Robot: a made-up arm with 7 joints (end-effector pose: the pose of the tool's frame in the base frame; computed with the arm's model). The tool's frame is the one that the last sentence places.
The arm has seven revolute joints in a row. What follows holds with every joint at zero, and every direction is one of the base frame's.
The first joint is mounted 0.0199 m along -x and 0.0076 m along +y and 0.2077 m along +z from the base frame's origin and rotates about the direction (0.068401, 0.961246, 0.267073).
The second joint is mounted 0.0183 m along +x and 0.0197 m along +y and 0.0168 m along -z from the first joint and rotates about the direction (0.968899, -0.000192, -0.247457).
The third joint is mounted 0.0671 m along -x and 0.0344 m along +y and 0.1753 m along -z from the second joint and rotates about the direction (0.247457, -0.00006, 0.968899).
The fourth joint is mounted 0.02 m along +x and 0.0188 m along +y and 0.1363 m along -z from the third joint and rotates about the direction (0.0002, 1, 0.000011).
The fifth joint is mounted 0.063 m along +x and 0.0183 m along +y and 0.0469 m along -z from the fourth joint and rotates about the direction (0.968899, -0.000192, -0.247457).
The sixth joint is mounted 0.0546 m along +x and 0.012 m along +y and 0.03 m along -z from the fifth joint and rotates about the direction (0.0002, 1, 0.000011).
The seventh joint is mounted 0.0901 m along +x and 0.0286 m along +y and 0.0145 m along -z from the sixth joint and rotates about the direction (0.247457, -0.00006, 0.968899).
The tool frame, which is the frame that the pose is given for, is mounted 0.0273 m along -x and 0.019 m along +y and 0.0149 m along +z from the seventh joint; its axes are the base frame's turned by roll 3.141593, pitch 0 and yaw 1.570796 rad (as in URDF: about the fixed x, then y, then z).
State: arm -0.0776 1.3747 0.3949 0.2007 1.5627 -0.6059 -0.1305
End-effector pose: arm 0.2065 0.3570 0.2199 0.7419 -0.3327 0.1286 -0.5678
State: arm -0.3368 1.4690 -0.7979 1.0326 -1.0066 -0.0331 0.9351
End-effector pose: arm 0.1448 0.5143 0.1453 0.5102 -0.0309 -0.7921 -0.3336
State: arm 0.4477 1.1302 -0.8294 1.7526 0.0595 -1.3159 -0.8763
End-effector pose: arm -0.0695 0.4732 0.0276 0.5212 -0.7007 0.1083 0.4750
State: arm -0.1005 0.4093 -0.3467 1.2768 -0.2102 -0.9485 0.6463
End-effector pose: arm 0.0444 0.2781 -0.2093 0.2419 -0.5184 -0.8063 -0.1505
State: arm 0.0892 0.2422 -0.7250 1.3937 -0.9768 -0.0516 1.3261
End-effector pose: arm -0.1251 0.1905 -0.2876 0.7392 -0.0355 -0.6717 0.0348
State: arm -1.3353 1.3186 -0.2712 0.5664 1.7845 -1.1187 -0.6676
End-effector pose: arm 0.3086 0.2702 0.3264 0.8335 -0.3043 0.2272 -0.4014
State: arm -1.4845 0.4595 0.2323 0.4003 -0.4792 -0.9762 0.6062
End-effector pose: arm 0.3939 0.2091 0.3005 0.7945 0.1570 0.4971 0.3113
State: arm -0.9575 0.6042 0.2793 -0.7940 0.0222 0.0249 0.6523
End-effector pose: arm 0.2315 0.2168 0.2669 0.5432 0.2144 0.5503 0.5967
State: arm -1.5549 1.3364 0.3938 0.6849 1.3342 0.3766 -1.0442
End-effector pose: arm 0.1043 0.4268 0.5108 0.4744 -0.3342 -0.7856 -0.2148
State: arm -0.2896 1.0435 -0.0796 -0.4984 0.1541 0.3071 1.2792
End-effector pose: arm 0.2577 0.2657 0.1320 0.0584 0.1947 0.7297 0.6528
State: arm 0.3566 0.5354 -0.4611 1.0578 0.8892 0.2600 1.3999
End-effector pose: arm -0.1712 0.3165 -0.2140 0.6654 -0.4681 -0.2339 -0.5324
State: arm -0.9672 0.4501 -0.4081 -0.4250 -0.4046 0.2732 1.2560
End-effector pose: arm 0.3684 0.0343 0.1597 0.3453 0.4596 0.7832 0.2368
